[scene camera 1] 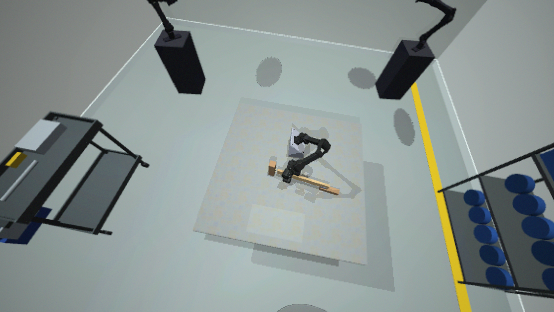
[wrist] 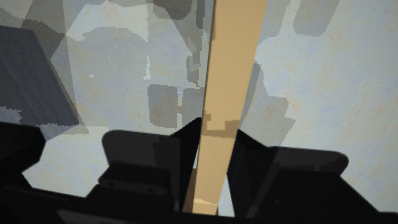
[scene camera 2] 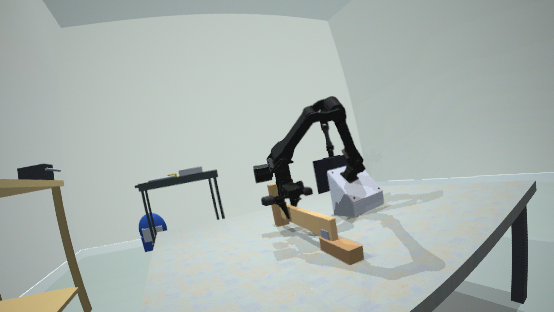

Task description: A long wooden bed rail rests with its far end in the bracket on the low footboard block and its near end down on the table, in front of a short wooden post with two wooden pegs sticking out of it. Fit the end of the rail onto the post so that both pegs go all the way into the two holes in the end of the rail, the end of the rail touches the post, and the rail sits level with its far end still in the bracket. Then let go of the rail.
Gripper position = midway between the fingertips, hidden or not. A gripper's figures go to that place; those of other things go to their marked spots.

Labels:
My gripper point(scene camera 2: 291, 218) is 1.00 m from the lens. A wooden bed rail point(scene camera 2: 312, 221): 0.78 m from the lens.

